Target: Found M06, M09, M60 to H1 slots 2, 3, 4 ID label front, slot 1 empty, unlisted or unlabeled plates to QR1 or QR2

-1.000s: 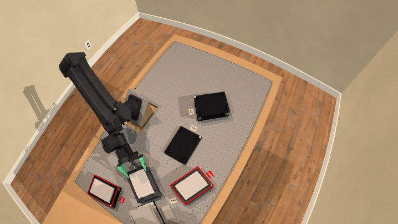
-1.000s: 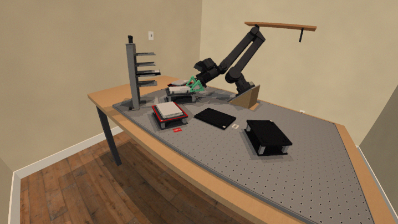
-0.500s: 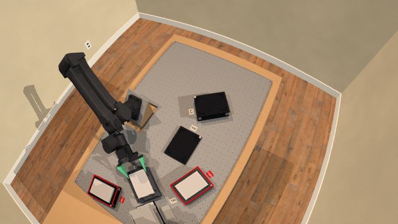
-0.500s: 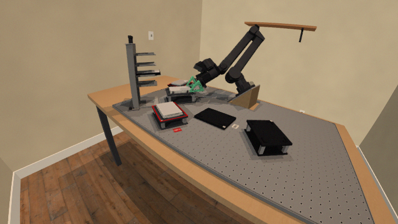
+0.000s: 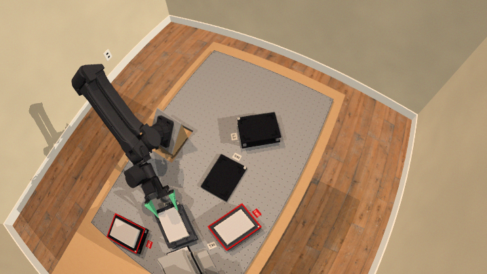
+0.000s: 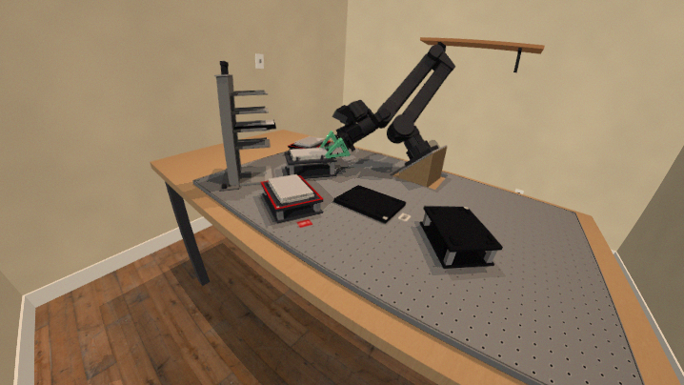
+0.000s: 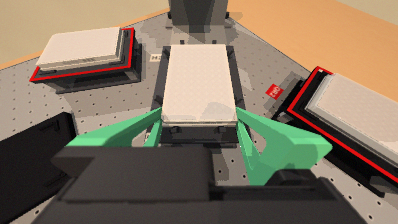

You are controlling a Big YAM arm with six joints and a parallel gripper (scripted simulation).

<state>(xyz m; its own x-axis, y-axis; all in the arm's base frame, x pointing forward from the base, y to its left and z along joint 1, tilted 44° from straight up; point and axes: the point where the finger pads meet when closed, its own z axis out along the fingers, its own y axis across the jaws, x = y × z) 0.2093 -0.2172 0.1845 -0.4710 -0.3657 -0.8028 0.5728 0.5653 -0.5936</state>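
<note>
My hand is 40 mm short of the grey regrip nest, 30 mm to the left of it and 10 mm above it. Also, from my hand: H1 deck label 200 mm ahead, 20 mm to the right, 70 mm below; then dark plate 190 mm ahead, 130 mm to the right, 100 mm above; then red-edged quarantine nest 120 mm behind, 190 mm to the right, 30 mm below.
</note>
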